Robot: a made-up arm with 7 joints. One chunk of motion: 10 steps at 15 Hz.
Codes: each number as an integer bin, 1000 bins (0 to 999) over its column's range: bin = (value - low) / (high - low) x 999, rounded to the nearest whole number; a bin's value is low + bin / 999 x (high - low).
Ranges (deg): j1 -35..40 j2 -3..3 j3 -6..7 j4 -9..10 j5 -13..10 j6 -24..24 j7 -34..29
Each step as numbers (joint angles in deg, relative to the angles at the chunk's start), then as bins.
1 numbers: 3.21 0.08 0.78 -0.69 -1.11 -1.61 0.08
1 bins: 509 513 521 437 516 466 540
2 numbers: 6.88 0.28 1.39 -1.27 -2.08 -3.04 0.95
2 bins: 558 546 568 406 474 436 554
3 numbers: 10.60 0.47 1.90 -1.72 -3.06 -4.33 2.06
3 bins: 607 578 607 383 432 409 572
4 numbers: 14.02 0.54 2.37 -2.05 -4.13 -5.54 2.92
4 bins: 653 589 643 365 385 384 585
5 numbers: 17.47 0.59 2.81 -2.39 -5.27 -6.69 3.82
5 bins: 699 598 677 348 336 360 600
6 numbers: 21.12 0.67 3.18 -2.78 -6.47 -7.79 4.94
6 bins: 748 611 705 327 284 337 617
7 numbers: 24.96 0.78 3.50 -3.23 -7.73 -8.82 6.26
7 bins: 799 629 730 303 229 316 638
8 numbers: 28.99 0.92 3.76 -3.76 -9.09 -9.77 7.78
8 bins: 852 653 750 276 170 296 663
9 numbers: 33.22 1.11 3.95 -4.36 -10.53 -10.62 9.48
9 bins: 909 684 765 244 107 278 689
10 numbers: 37.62 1.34 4.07 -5.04 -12.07 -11.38 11.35
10 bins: 967 723 774 208 40 263 719
